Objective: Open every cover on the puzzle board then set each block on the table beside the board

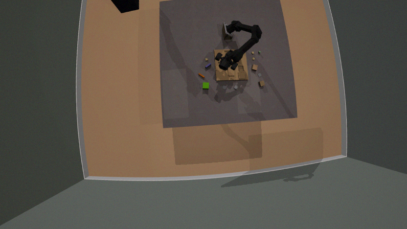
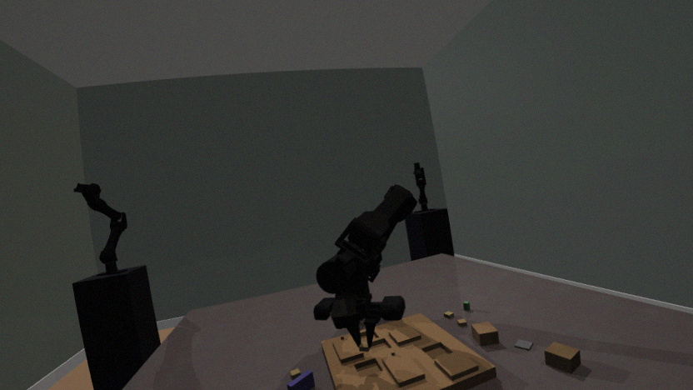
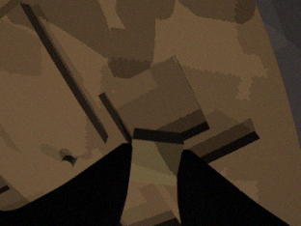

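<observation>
My gripper tip is now 2 cm past the purple piece, 14 cm to the left of it and 5 cm above it. From my gripper tip the other things lie so: orange stick: 6 cm ahead, 21 cm to the right, 6 cm below; green cube: 16 cm ahead, 19 cm to the right, 4 cm below; tiny green piece: 12 cm behind, 37 cm to the left, 6 cm below.
</observation>
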